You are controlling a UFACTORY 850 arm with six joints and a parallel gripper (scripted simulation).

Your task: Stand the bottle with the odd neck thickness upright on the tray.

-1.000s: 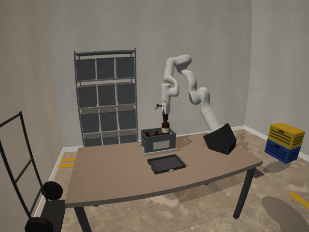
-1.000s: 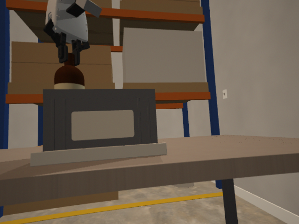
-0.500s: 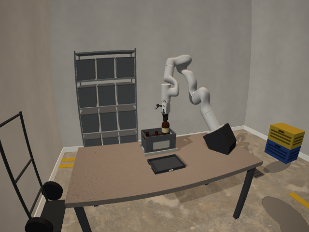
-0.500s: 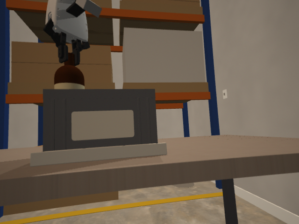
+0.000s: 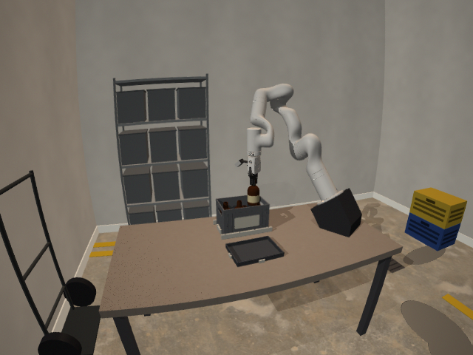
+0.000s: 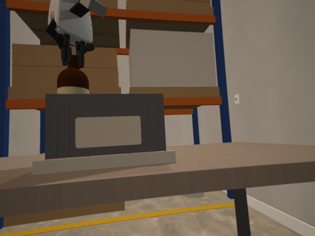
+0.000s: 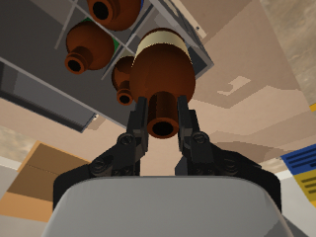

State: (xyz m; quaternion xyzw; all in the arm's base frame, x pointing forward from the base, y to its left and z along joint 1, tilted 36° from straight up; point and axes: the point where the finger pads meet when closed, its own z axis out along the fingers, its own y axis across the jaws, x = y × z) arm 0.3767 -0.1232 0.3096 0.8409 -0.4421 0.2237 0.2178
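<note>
The bottle is 7 cm below my hand. Also, from my hand: black tray: 29 cm to the left, 27 cm below, 19 cm ahead; dark grey crate: 20 cm below, 10 cm ahead, 2 cm to the left.
</note>
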